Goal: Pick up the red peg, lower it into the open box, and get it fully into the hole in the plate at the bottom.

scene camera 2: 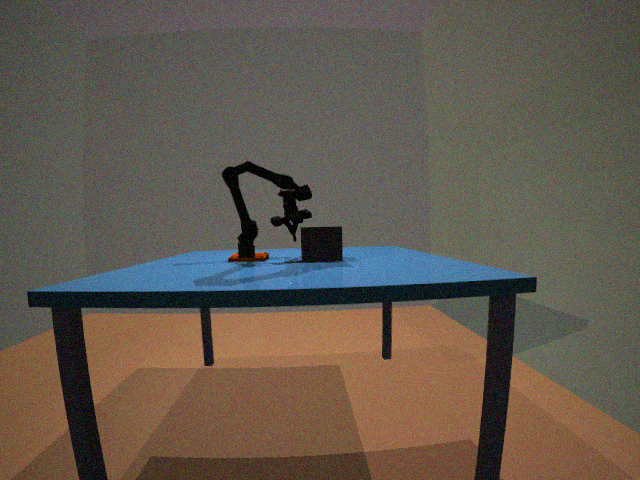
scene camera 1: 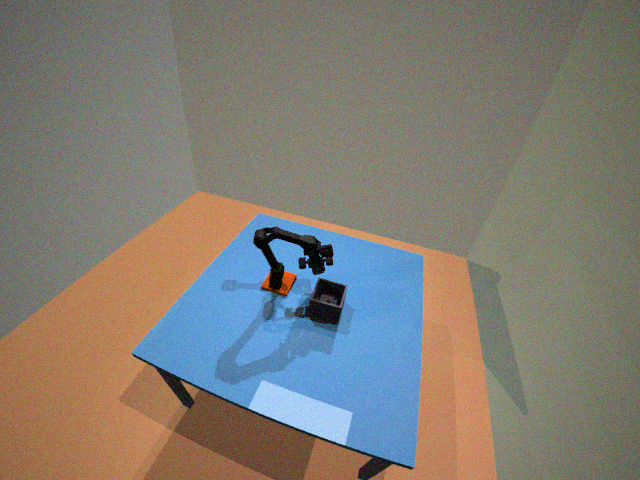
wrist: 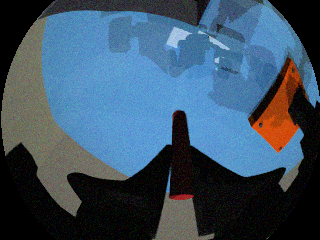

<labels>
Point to a dark box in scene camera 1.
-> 318, 309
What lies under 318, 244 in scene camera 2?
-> A dark box.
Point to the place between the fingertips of the gripper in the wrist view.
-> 178, 149
</labels>
